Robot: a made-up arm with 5 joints. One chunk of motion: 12 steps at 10 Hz.
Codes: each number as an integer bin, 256 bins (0 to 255) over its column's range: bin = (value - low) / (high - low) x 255, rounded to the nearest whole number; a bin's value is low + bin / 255 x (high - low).
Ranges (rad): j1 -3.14..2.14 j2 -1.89..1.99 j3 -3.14..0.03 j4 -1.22..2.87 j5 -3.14..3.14
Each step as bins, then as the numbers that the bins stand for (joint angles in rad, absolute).
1 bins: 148 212 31 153 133
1 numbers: -0.0755 1.3357 -2.7546 1.2340 0.1355
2 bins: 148 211 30 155 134
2 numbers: -0.0755 1.3205 -2.7671 1.2661 0.1601
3 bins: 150 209 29 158 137
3 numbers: -0.0341 1.2901 -2.7795 1.3142 0.2340
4 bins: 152 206 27 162 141
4 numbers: 0.0073 1.2444 -2.8044 1.3784 0.3325
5 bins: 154 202 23 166 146
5 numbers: 0.0487 1.1836 -2.8541 1.4425 0.4556
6 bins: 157 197 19 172 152
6 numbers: 0.1108 1.1075 -2.9038 1.5387 0.6034
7 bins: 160 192 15 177 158
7 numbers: 0.1729 1.0314 -2.9535 1.6189 0.7511
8 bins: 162 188 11 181 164
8 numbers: 0.2144 0.9705 -3.0033 1.6831 0.8989
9 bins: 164 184 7 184 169
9 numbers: 0.2558 0.9097 -3.0530 1.7312 1.0220
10 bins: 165 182 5 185 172
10 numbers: 0.2765 0.8793 -3.0778 1.7473 1.0959
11 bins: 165 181 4 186 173
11 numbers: 0.2765 0.8640 -3.0903 1.7633 1.1205
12 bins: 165 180 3 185 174
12 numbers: 0.2765 0.8488 -3.1027 1.7473 1.1452
